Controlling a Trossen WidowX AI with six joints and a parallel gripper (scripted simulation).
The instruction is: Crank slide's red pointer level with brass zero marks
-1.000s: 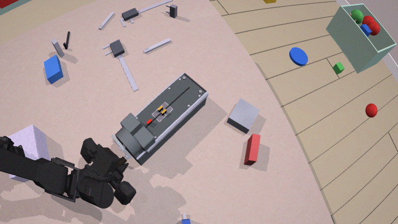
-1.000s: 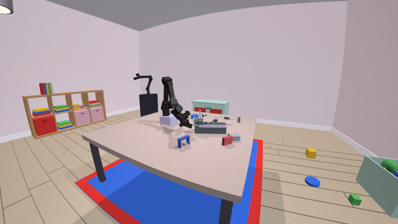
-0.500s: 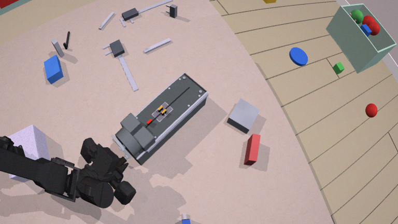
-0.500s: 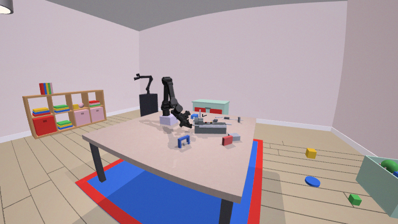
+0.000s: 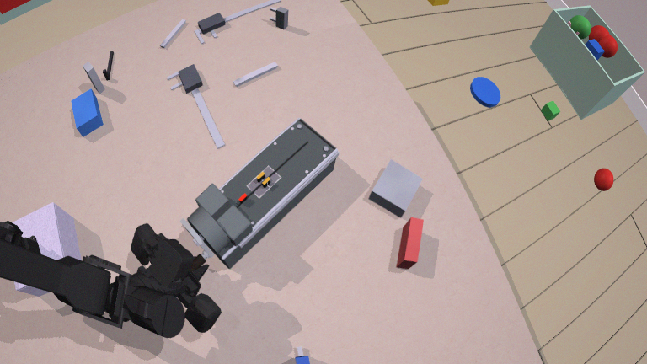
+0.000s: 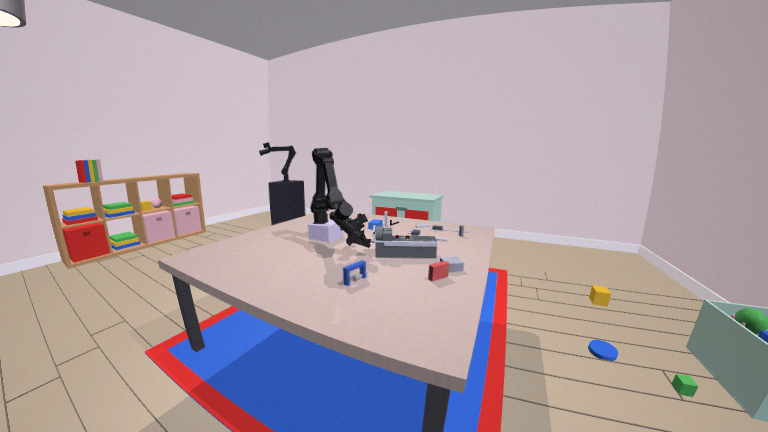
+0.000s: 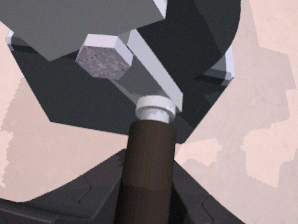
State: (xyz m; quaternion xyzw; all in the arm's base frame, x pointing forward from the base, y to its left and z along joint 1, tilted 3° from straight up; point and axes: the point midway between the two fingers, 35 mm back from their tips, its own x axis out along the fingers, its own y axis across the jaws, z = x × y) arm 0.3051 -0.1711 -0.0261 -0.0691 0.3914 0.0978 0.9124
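My gripper tip is now 20 mm past the dark brown crank handle and 30 mm below it. Round my gripper tip: red pointer: 110 mm ahead, 50 mm to the left, 40 mm above; red block: 310 mm ahead, 150 mm to the right, 10 mm below; grey block: 350 mm ahead, 50 mm to the right, 20 mm below.
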